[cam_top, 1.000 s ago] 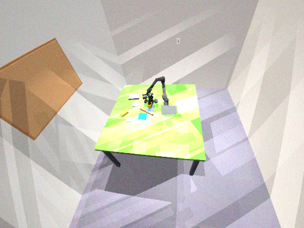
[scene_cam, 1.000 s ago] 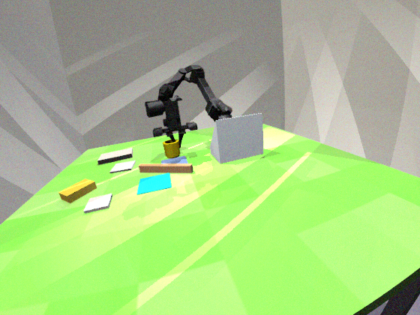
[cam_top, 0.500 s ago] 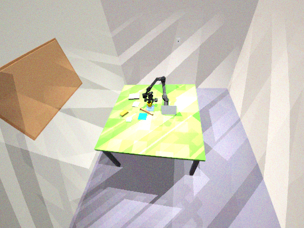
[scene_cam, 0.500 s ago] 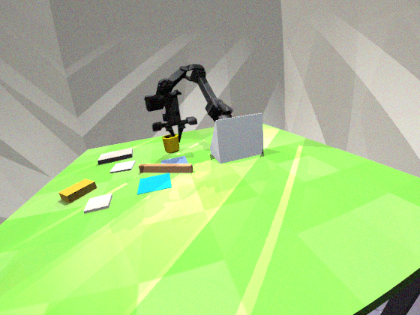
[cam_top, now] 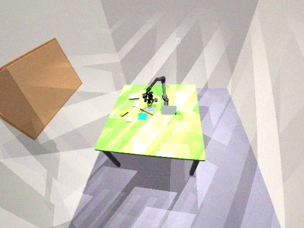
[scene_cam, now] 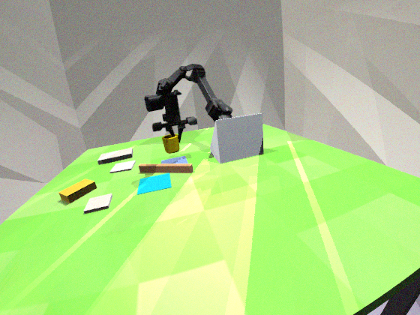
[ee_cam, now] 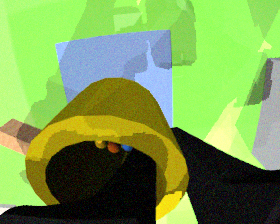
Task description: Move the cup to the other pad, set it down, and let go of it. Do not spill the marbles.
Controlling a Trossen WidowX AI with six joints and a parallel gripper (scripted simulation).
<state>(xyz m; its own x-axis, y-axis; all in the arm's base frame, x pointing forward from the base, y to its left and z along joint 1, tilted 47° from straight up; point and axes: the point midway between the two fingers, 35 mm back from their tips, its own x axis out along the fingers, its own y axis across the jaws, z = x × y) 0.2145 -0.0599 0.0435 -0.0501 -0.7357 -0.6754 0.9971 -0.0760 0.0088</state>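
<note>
Right now my gripper tip is 150 mm to the right of the cyan pad, 130 mm short of it and 100 mm above it. Round my gripper tip: yellow cup 20 mm ahead; pale blue pad 100 mm below, 30 mm ahead, 10 mm to the right; brown bar 80 mm below, 80 mm ahead, 70 mm to the left.
</note>
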